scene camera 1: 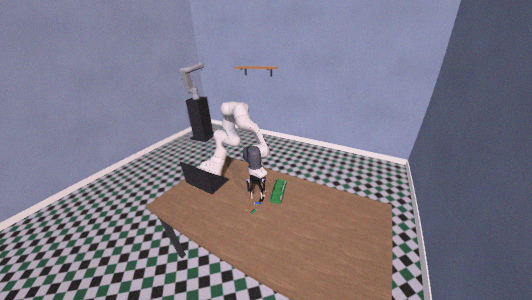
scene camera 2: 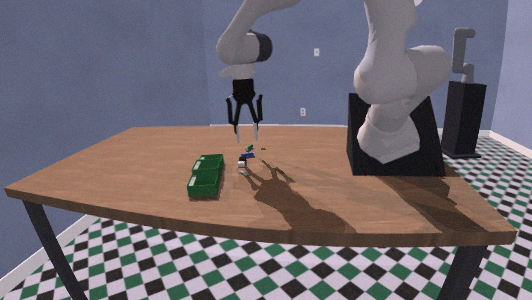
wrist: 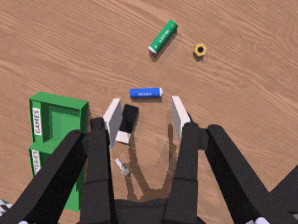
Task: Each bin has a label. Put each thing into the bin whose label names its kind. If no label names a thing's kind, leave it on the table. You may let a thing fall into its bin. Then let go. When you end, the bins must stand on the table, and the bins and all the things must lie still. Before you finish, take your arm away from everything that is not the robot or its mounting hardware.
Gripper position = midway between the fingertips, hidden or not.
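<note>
Scene camera 2 shows the joined green bins (scene camera 2: pixel 209 172) and the gripper (scene camera 2: pixel 247 140). Both the bins (wrist: pixel 53 122) and the gripper (wrist: pixel 146 107) are visible in the wrist view.
</note>
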